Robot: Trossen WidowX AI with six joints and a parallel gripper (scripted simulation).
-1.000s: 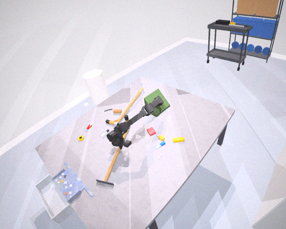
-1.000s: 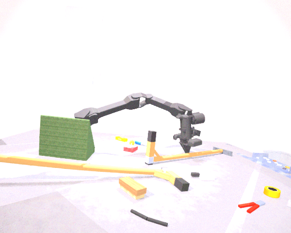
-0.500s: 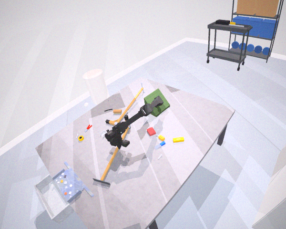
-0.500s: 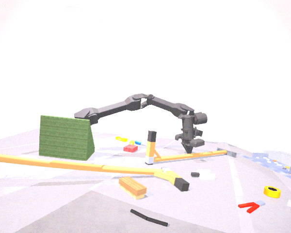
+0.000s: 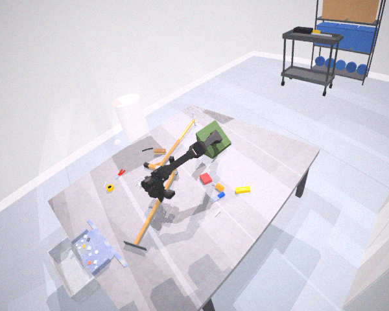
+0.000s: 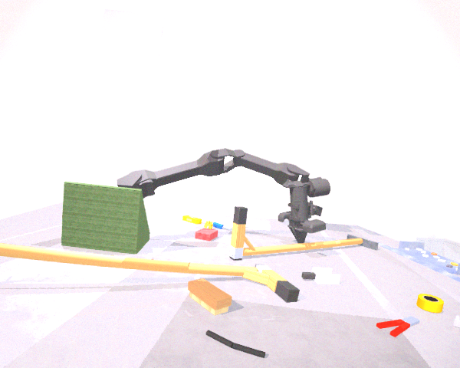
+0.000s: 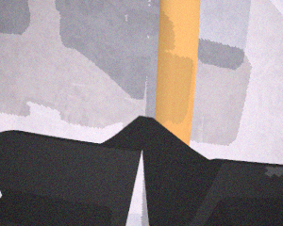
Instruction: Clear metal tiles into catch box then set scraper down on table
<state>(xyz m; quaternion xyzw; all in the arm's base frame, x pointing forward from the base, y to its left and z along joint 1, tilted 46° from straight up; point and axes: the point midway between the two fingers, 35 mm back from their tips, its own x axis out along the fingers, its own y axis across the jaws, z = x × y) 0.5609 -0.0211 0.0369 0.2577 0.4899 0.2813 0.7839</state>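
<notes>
The long scraper is 5 cm above my gripper tip, 2 cm ahead of it and 1 cm to the right of it. Round my gripper tip: blue piece: 27 cm to the left, 21 cm behind, 1 cm below; then red block: 30 cm behind, 12 cm to the left; then yellow tape roll: 41 cm to the right, 11 cm ahead, 1 cm below.
</notes>
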